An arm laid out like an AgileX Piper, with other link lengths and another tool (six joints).
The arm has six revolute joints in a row. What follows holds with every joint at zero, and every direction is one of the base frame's.
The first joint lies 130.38 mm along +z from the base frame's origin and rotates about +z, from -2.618 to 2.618 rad.
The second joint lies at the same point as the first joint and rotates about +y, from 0 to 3.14 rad.
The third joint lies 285.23 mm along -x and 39 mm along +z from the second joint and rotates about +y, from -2.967 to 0 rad.
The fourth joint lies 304.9 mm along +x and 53.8 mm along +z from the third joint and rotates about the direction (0.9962, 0, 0.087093), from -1.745 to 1.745 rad.
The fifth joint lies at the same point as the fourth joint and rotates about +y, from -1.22 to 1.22 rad.
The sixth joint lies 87.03 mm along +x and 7.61 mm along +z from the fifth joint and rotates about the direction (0.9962, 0, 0.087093), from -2.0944 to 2.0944 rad.
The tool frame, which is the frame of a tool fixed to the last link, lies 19.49 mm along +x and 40 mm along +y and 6.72 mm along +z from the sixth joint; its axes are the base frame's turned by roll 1.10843, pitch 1.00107 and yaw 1.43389 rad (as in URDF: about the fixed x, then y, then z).
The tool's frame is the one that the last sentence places.
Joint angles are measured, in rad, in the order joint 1, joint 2, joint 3, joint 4, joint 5, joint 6. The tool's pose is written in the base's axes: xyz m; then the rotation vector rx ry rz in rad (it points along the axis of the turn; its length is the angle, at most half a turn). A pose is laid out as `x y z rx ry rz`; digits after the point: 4 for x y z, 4 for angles.
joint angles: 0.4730 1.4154 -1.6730 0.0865 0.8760 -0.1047
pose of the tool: 0.3054 0.2093 0.4978 -0.1554 2.0515 0.9720
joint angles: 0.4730 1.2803 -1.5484 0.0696 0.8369 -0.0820
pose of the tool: 0.2733 0.1911 0.5021 -0.1397 1.9989 0.9759
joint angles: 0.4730 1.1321 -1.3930 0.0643 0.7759 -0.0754
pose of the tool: 0.2399 0.1732 0.4956 -0.1380 1.9421 0.9847
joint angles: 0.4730 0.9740 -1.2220 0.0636 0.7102 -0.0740
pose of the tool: 0.2059 0.1554 0.4803 -0.1401 1.8865 0.9948
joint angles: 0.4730 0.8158 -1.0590 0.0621 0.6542 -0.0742
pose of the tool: 0.1735 0.1384 0.4607 -0.1446 1.8327 1.0023
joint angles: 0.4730 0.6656 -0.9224 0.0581 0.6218 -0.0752
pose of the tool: 0.1438 0.1227 0.4414 -0.1518 1.7845 1.0055
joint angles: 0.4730 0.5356 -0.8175 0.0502 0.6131 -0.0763
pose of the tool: 0.1195 0.1097 0.4239 -0.1603 1.7493 1.0024
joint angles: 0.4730 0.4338 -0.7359 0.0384 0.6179 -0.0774
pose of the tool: 0.1026 0.1003 0.4067 -0.1683 1.7335 0.9917
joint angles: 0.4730 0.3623 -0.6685 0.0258 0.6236 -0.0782
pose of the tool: 0.0932 0.0947 0.3894 -0.1740 1.7354 0.9774
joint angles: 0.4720 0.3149 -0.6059 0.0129 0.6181 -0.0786
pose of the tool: 0.0900 0.0921 0.3716 -0.1773 1.7457 0.9607
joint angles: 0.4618 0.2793 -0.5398 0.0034 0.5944 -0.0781
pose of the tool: 0.0911 0.0905 0.3527 -0.1707 1.7522 0.9422
